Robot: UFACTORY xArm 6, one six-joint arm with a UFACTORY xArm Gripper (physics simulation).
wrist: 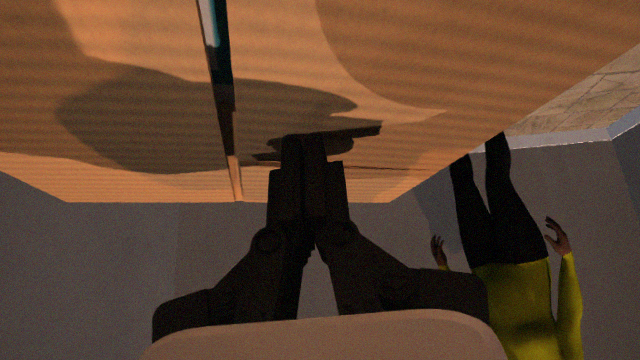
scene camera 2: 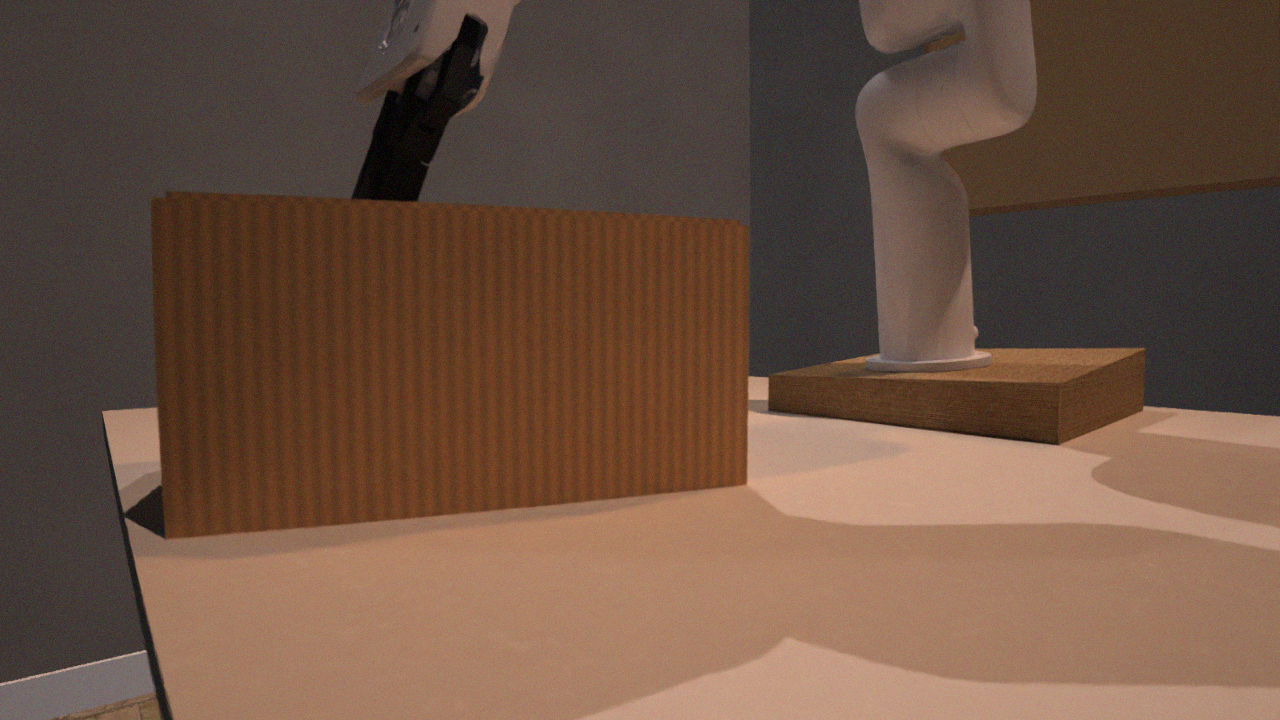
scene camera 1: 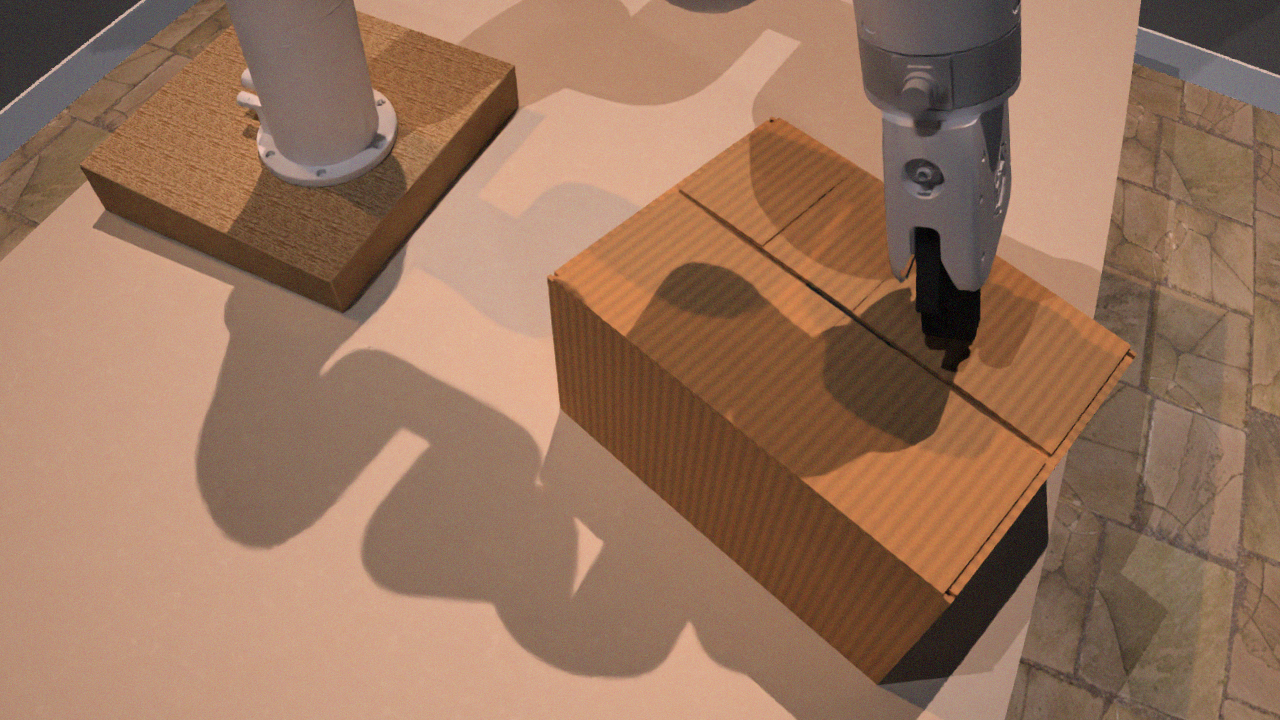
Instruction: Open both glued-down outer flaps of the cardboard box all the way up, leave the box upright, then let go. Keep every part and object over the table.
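Pixels of known places: gripper, fingertip midpoint: (wrist: pixel 308 156) (scene camera 1: pixel 951 329); arm's base at its link origin: (scene camera 2: pixel 927 365) (scene camera 1: pixel 328 135).
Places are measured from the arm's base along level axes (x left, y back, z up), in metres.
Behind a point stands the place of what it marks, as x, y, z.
The cardboard box (scene camera 1: pixel 680 465) @[-0.195, -0.410, 0.015] (scene camera 2: pixel 447 358) @[-0.011, -0.541, 0.028] stands upright on the table (scene camera 1: pixel 116 555) @[-0.391, -0.056, -0.051] (scene camera 2: pixel 554 626) @[0.127, -0.580, -0.051]. Its near outer flap (scene camera 1: pixel 644 241) @[-0.102, -0.345, 0.105] (wrist: pixel 130 30) @[-0.117, -0.459, 0.105] and far outer flap (scene camera 1: pixel 1065 376) @[-0.099, -0.615, 0.105] (wrist: pixel 280 45) @[-0.087, -0.475, 0.103] both lie down flat, with a narrow gap between them. In the wrist view something teal and white shows through the gap. Thin lines cross the far flap. My gripper (scene camera 1: pixel 950 344) @[-0.095, -0.541, 0.107] (wrist: pixel 308 156) @[-0.095, -0.541, 0.107] is shut and empty, pointing down at the far flap beside the gap. Its tips are at or just above the cardboard; contact cannot be told. In scene camera 2 the box top hides the tips.
The arm's base stands on a wooden block (scene camera 1: pixel 429 80) @[0.102, -0.046, 0.001] (scene camera 2: pixel 913 402) @[0.031, -0.103, -0.027] behind the box. The table's edge runs close to the box's far end, with stone floor (scene camera 1: pixel 1181 447) beyond. A person in a yellow top (wrist: pixel 520 295) shows beyond the box in the wrist view.
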